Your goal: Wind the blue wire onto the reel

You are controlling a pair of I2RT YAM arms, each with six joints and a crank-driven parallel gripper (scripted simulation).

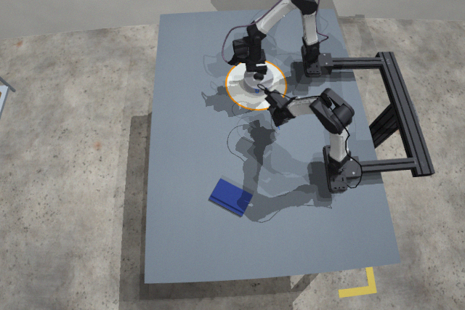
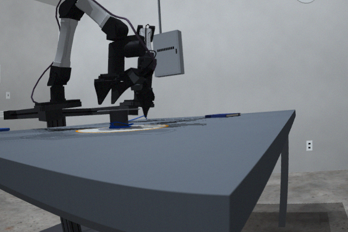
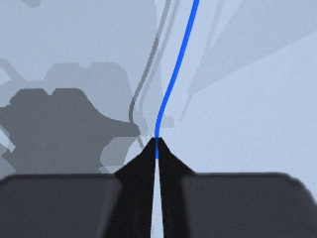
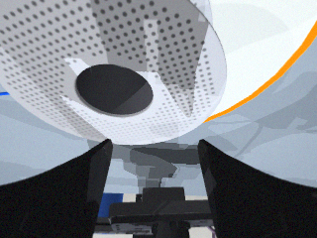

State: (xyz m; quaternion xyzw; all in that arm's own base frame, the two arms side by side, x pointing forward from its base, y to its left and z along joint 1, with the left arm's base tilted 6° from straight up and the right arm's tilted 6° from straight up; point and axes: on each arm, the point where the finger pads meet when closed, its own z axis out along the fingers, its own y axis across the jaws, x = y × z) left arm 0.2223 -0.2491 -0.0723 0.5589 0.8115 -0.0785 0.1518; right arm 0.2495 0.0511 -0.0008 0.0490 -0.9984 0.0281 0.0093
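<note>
My right hand is 6 cm above the perforated reel, 3 cm to the right of it and 3 cm short of it. Round my right hand: orange painted ring (9 cm below, 3 cm to the left, 3 cm ahead); blue book (62 cm to the left, 21 cm ahead, 9 cm below).
</note>
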